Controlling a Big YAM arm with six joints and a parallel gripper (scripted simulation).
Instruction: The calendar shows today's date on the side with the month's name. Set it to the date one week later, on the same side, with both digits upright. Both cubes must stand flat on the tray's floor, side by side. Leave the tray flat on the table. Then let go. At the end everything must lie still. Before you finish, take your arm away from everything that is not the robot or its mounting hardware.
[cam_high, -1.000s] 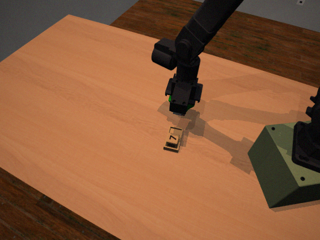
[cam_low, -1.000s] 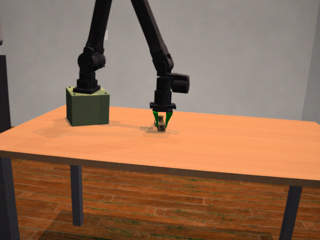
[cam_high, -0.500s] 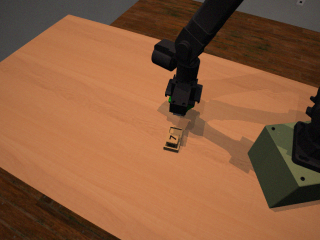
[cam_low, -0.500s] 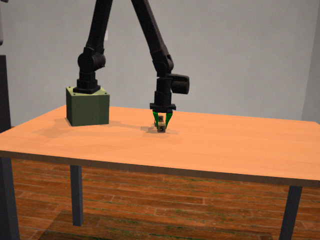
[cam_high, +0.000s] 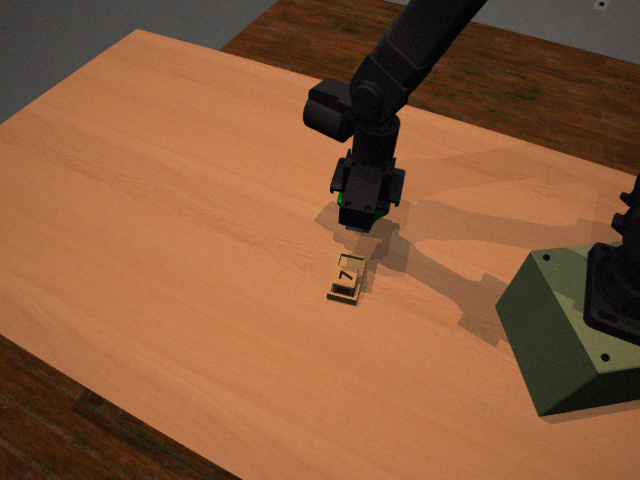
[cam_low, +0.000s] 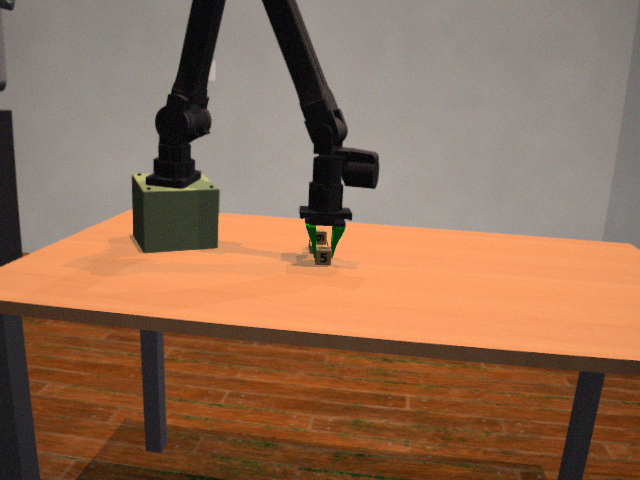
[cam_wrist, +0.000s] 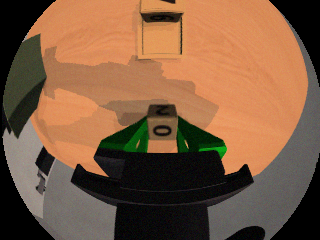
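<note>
The tray lies 110 mm to the left of my hand, 20 mm behind it and 10 mm below it.
</note>
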